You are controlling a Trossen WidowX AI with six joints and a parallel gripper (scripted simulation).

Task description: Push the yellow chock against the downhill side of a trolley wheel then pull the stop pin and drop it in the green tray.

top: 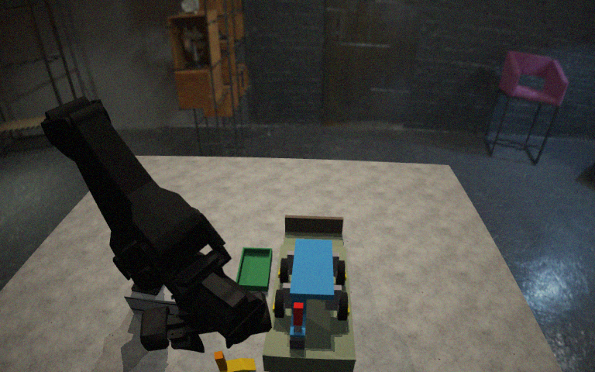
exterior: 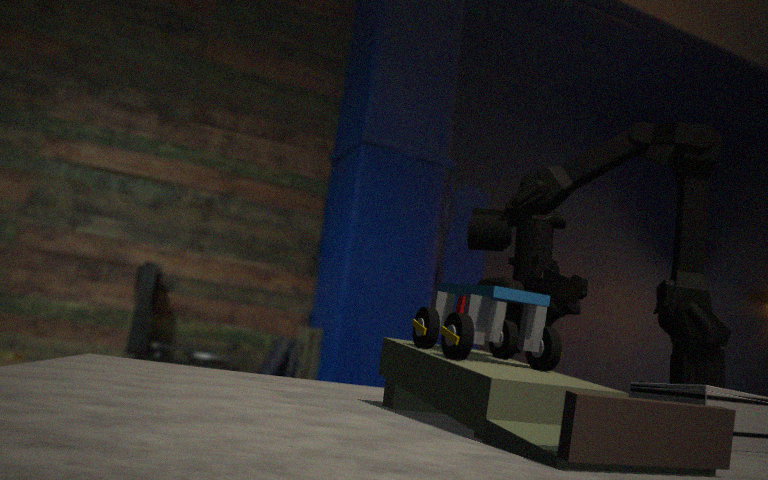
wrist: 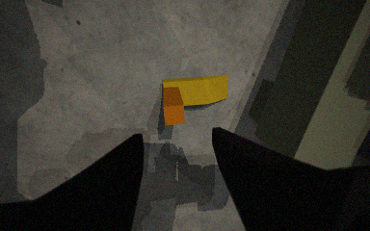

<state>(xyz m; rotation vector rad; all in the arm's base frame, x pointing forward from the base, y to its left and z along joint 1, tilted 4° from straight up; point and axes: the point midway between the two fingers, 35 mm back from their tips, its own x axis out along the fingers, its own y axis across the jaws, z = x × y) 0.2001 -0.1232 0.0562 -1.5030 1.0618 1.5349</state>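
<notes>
Now: the yellow chock 20 mm ahead of my gripper tip, 10 mm to the left of it and 70 mm below it. From my gripper tip the other things lie so: trolley: 140 mm ahead, 150 mm to the left, 20 mm above; then ramp: 140 mm ahead, 150 mm to the left, 50 mm below; then red-headed stop pin: 130 mm ahead, 50 mm to the left, 40 mm above.
</notes>
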